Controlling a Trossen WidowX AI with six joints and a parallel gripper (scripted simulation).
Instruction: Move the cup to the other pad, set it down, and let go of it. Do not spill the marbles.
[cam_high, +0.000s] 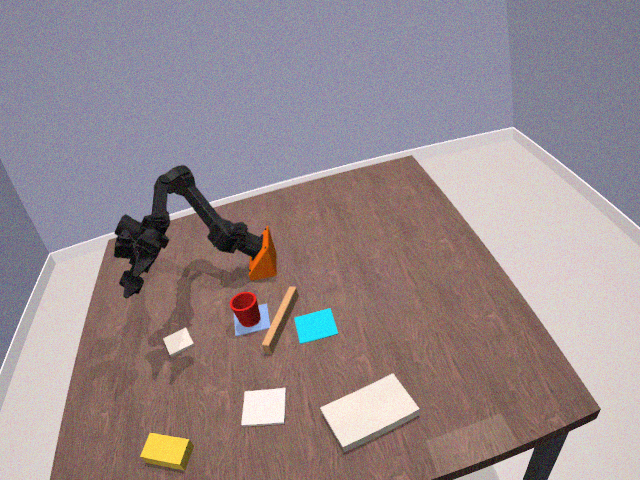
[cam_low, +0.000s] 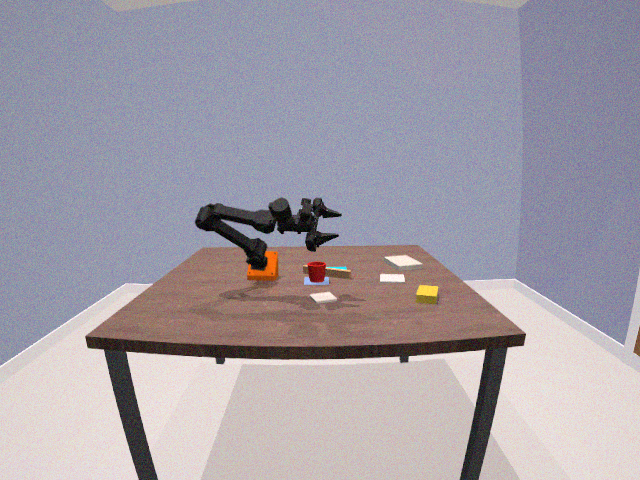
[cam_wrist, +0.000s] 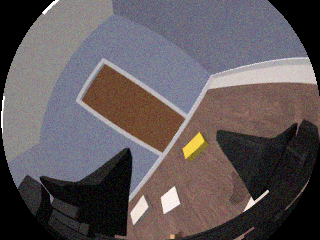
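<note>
My gripper tip is 230 mm above the red cup, 220 mm to the right of it and 120 mm past it. Round my gripper tip: yellow block: 310 mm ahead, 250 mm below, 50 mm to the left; wooden bar: 310 mm to the left, 260 mm below, 90 mm behind; blue pad: 280 mm below, 220 mm to the left, 120 mm behind.
</note>
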